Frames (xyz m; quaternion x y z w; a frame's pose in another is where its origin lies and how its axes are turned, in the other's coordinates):
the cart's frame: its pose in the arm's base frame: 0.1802 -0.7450 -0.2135 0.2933 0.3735 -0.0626 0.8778
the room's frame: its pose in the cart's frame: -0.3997 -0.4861 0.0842 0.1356 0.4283 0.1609 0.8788
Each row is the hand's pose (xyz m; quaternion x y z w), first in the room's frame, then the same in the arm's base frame.
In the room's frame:
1: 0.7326 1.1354 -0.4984 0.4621 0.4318 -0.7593 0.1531
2: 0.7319 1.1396 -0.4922 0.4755 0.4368 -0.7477 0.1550
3: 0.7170 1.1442 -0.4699 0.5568 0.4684 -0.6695 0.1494
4: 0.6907 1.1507 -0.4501 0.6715 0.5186 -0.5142 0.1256
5: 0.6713 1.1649 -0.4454 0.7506 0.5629 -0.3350 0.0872
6: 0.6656 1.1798 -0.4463 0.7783 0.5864 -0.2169 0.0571
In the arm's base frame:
1: -0.1150 0.0962 0.4238 0.2222 -0.7771 0.5165 0.2828
2: -0.1078 0.0958 0.4256 0.2068 -0.7780 0.5158 0.2931
3: -0.0873 0.0791 0.4321 0.1165 -0.7696 0.5093 0.3671
4: -0.0695 0.0551 0.4475 -0.0318 -0.7298 0.4739 0.4917
5: -0.0614 0.0456 0.4686 -0.1691 -0.6603 0.4066 0.6083
6: -0.0567 0.0492 0.4834 -0.2441 -0.6042 0.3498 0.6730

